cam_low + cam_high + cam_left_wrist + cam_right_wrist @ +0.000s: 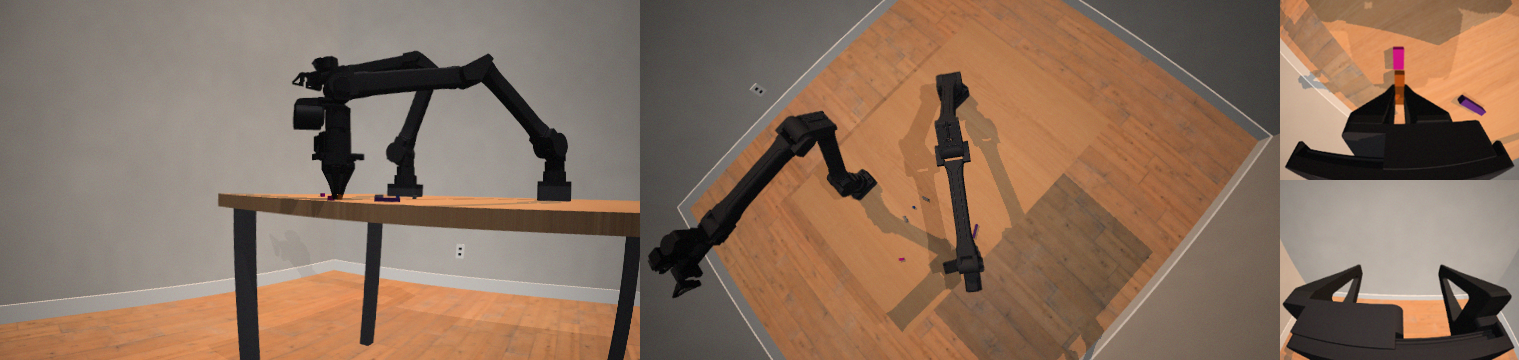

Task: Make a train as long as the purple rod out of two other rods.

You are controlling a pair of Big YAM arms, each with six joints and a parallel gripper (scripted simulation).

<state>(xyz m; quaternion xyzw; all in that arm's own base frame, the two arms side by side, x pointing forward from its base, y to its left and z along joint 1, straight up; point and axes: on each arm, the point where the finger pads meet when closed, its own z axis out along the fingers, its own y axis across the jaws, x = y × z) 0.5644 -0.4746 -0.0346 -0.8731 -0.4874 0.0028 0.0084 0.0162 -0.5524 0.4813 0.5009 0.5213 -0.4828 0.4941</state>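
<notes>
The orange rod lies right at my left hand. From my left hand the other things lie so: blue rod 340 mm behind, 40 mm to the right, 10 mm below; then purple rod 80 mm behind, 80 mm to the left, 10 mm below; then magenta rod 210 mm behind, 230 mm to the right, 10 mm below.
</notes>
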